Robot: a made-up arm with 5 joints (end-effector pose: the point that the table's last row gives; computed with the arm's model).
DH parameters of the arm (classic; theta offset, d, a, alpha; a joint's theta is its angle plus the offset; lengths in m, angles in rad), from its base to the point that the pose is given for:
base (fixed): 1.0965 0 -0.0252 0
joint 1: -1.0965 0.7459 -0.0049 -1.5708
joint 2: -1.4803 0 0.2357 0
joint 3: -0.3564 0 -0.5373 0
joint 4: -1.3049 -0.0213 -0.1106 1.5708
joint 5: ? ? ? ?
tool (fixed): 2.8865 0.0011 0 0
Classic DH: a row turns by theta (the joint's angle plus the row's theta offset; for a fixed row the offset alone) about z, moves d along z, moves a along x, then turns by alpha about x.
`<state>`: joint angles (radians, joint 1 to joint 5).
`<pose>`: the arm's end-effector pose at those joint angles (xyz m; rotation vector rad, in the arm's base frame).
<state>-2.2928 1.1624 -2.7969 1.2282 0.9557</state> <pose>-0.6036 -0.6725 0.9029 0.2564 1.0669 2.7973</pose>
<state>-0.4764 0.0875 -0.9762 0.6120 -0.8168</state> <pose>0.5694 -0.3554 0.6517 0.2170 -0.0792 0.2702</pose>
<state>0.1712 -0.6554 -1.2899 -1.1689 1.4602</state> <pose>0.1837 -0.0010 1.4121 -2.2080 1.8759 -0.4566</pose>
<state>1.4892 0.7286 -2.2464 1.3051 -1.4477</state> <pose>0.0870 0.8038 0.9039 -0.0372 0.2685 2.8237</pose>
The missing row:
joint 5: -0.1549 0.1442 0.0096 2.7399
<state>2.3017 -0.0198 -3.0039 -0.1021 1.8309</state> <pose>0.1150 -0.1459 1.6574 -2.3664 -1.4360 0.1571</pose>
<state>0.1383 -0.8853 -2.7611 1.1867 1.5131</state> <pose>-0.5458 -0.1089 1.4758 2.2286 -1.8050 -0.1954</pose>
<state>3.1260 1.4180 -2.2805 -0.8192 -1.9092</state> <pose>-0.8564 0.0203 0.6612 -0.7640 1.2292 -1.2789</pose>
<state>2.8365 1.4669 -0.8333 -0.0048 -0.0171</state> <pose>-0.0381 0.0105 0.0723 -0.8571 0.6110 2.4454</pose>
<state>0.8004 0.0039 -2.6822 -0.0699 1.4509</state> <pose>0.0517 0.0252 1.6809 2.8673 -1.1601 0.1494</pose>
